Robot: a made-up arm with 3 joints. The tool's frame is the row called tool. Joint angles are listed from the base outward. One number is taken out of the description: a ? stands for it. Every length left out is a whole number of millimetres.
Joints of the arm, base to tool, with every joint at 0 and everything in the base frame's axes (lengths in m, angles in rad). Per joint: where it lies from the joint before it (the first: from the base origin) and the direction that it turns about. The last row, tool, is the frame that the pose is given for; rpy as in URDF.
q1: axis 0 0 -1 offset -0.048 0.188 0.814
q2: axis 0 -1 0 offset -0.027 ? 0
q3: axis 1 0 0 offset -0.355 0 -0.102
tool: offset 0 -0.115 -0.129 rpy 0.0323 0.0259 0.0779
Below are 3 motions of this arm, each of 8 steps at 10 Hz.
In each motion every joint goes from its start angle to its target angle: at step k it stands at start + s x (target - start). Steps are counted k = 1, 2, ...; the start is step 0. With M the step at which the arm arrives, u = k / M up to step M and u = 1 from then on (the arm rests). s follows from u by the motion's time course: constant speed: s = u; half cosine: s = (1 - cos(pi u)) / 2; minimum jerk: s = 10 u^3 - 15 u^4 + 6 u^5.
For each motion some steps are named. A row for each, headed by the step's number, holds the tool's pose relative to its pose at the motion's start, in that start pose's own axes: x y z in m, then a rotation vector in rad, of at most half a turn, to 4 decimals.
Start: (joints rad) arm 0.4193 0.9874 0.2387
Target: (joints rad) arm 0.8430 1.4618 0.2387
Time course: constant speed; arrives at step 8
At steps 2, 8:
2: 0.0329 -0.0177 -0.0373 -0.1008 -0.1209 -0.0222
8: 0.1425 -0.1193 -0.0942 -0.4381 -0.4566 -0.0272

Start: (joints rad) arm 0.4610 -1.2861 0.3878
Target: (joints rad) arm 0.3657 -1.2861 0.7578
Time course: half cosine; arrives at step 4
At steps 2, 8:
2: 0.0002 0.0071 -0.0145 0.1390 -0.0042 0.0156
8: -0.0001 0.0162 -0.0257 0.2781 -0.0062 0.0300

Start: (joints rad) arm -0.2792 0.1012 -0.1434
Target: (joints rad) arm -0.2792 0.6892 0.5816
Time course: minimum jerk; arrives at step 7
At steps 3, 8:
3: 0.0667 0.0402 -0.0952 0.2480 -0.2367 0.0119
8: 0.2259 0.1131 -0.1913 0.6523 -0.6343 0.1681

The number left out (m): 0.091
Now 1 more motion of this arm.
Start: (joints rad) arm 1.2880 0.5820 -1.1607
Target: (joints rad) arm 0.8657 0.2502 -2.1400
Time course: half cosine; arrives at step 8
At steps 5, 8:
5: 0.0195 -0.1640 0.0355 -0.5622 -0.1968 0.2407
8: 0.0354 -0.2178 0.0528 -0.8245 -0.3516 0.2928

